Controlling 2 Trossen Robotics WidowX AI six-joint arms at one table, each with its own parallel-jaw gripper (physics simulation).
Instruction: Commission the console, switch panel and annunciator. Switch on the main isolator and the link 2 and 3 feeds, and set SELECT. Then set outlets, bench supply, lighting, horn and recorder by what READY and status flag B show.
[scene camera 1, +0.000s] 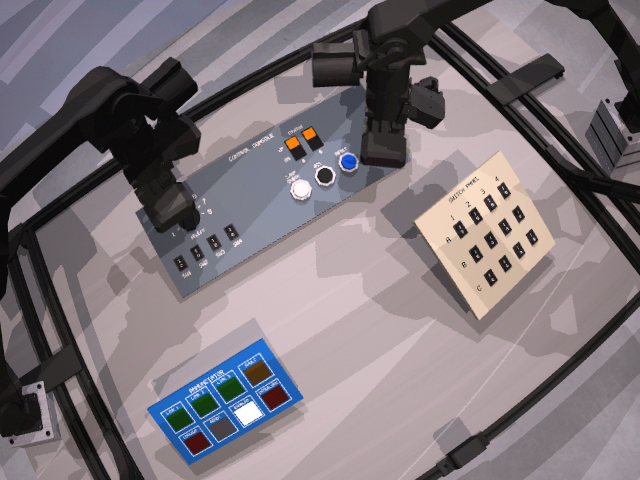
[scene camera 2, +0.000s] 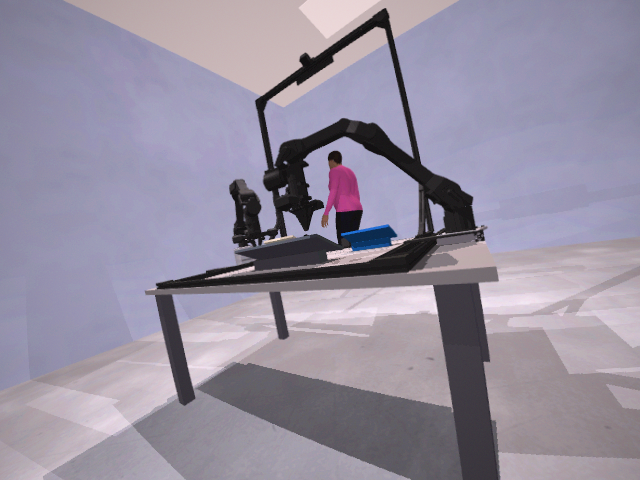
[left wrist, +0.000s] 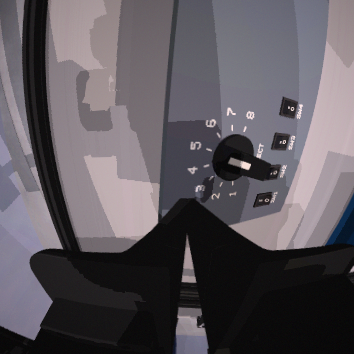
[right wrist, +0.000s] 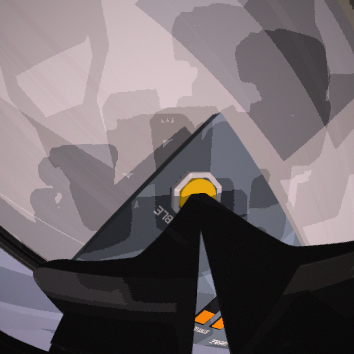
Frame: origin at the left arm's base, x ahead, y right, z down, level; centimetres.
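Where they show: left gripper, fingertip midpoint: (scene camera 1: 160, 198) (scene camera 2: 306, 230) (left wrist: 185, 204); right gripper, fingertip midpoint: (right wrist: 197, 199); left arm's base, origin of the base link: (scene camera 1: 25, 414) (scene camera 2: 461, 230); right arm's base, origin of the base link: (scene camera 1: 635, 116) (scene camera 2: 243, 247).
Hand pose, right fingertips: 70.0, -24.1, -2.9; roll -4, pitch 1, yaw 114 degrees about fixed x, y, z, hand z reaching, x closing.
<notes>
Things, the pixels of their top centre, and the offset from my right fingertips, as dx, dy, dz. "spot": a spot on its surface instead.
- grey control console, surface spot: (scene camera 1: 258, 217) spot: -21.5, +5.5, +0.4
- black SELECT knob, middle of its top: (left wrist: 248, 170) (scene camera 1: 184, 211) -31.4, +3.2, -4.4
- yellow ENABLE button, middle of its top: (right wrist: 197, 203) +0.2, +0.0, -0.6
- blue annunciator, middle of its top: (scene camera 1: 214, 395) (scene camera 2: 366, 228) -34.4, +30.0, -2.6
- ENABLED tile, surface spot: (scene camera 1: 248, 411) spot: -31.2, +32.8, +0.8
- READY, surface spot: (scene camera 1: 220, 426) spot: -35.6, +33.9, +0.7
The grey control console (scene camera 1: 258, 217) (scene camera 2: 289, 246) carries a black SELECT knob (left wrist: 231, 156), rockers SW1–SW4 and two orange-and-black status flags (scene camera 1: 303, 142). The knob's bar points toward SW2; its setting is unclear. My left gripper (scene camera 1: 168, 214) (scene camera 2: 306, 228) (left wrist: 185, 204) is shut and empty, above the console beside the knob. My right gripper (scene camera 1: 383, 155) (right wrist: 197, 199) is shut and empty, its tips at the yellow ENABLE button (right wrist: 197, 187); contact is unclear. On the blue annunciator (scene camera 1: 207, 392) (scene camera 2: 369, 236) the ENABLED tile (scene camera 1: 248, 411) is lit white; READY (scene camera 1: 220, 426) is grey. The cream switch panel (scene camera 1: 449, 258) has rockers in rows A–C.
White, black and blue push buttons (scene camera 1: 300, 189) (scene camera 1: 324, 176) (scene camera 1: 348, 162) sit along the console's middle and right. A black rail frame (scene camera 1: 263, 72) borders the table. A person in pink (scene camera 2: 345, 188) stands beyond the table in scene camera 2.
</notes>
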